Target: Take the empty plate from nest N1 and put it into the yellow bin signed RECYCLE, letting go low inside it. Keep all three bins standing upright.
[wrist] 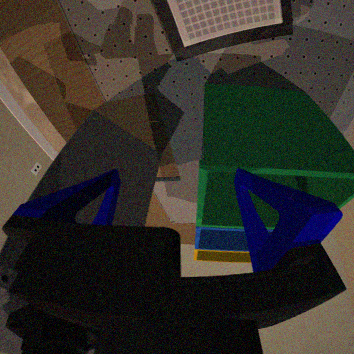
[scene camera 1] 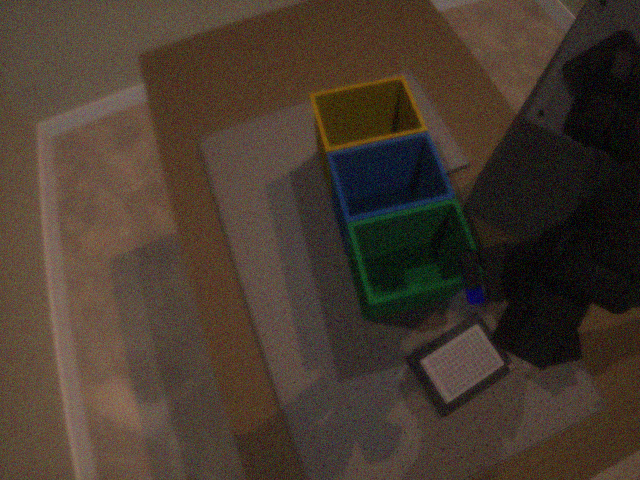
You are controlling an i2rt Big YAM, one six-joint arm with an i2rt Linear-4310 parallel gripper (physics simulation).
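Frame: origin at the arm's base, x ahead, y left, z up, level; centimetres.
Seen in the pictures: gripper, fingertip midpoint: [wrist: 176,175] [scene camera 1: 498,267]; arm's base, origin of the base link: [wrist: 57,327] [scene camera 1: 613,87].
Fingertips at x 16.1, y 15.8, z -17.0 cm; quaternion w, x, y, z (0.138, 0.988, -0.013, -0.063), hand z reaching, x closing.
Pixels of each thing's top centre, then the offset from my fingertips to it. "spot": a spot on its surface instead.
- dark-framed nest, surface spot: [wrist: 286,15] spot: dy +10.8, dx +12.0, dz -17.7 cm
- yellow bin, middle of its top: [scene camera 1: 367,111] [wrist: 230,257] dy -32.2, dx +11.6, dz -0.9 cm
- blue bin, middle of its top: [scene camera 1: 389,174] [wrist: 245,242] dy -19.0, dx +11.2, dz -0.9 cm
- green bin, middle of its top: [wrist: 276,207] [scene camera 1: 415,248] dy -5.8, dx +10.8, dz -0.9 cm
The pale plate with a grid of small wells [scene camera 1: 463,362] [wrist: 227,20] lies in a dark-framed nest [scene camera 1: 444,408] [wrist: 286,15]; the nest's label cannot be read. The yellow bin [scene camera 1: 377,139] [wrist: 222,256] stands upright at the far end of the row of bins; its sign does not show. My gripper [scene camera 1: 475,295] [wrist: 176,175] is open and empty, its blue fingers wide apart. In the scene view one blue fingertip shows, beside the green bin's near right corner and behind the nest; the rest is dark or hidden. In the wrist view the plate is beyond the fingertips, cut by the top edge.
The blue bin [scene camera 1: 387,178] [wrist: 222,239] stands upright between the yellow bin and the green bin [scene camera 1: 408,304] [wrist: 265,130]. The green bin is upright and nearest the nest; the right finger overlaps it in the wrist view. The dark arm fills the scene view's right side.
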